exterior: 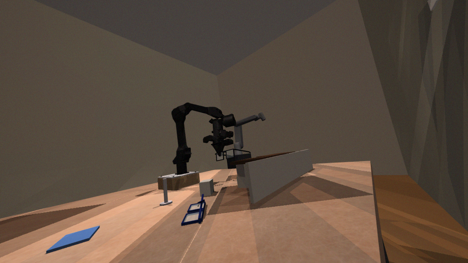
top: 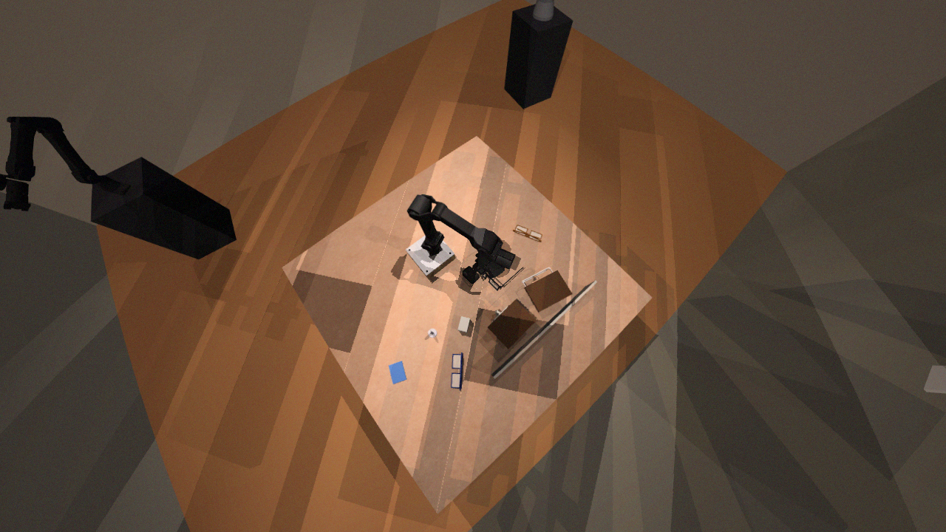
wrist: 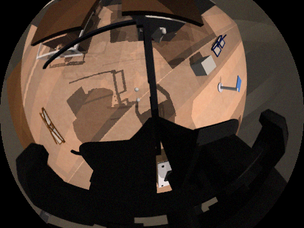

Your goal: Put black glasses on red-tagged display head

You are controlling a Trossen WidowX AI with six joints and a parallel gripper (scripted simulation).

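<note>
Now: gripper tip 220 mm short of the grey display head, 80 mm above it and 10 mm to the left of it. The rest, counted from my gripper tip: grey post 310 mm to the right, 110 mm below, 100 mm ahead; white cube 170 mm to the right, 140 mm ahead, 110 mm below; long grey panel 330 mm ahead, 120 mm to the left, 80 mm below.
</note>
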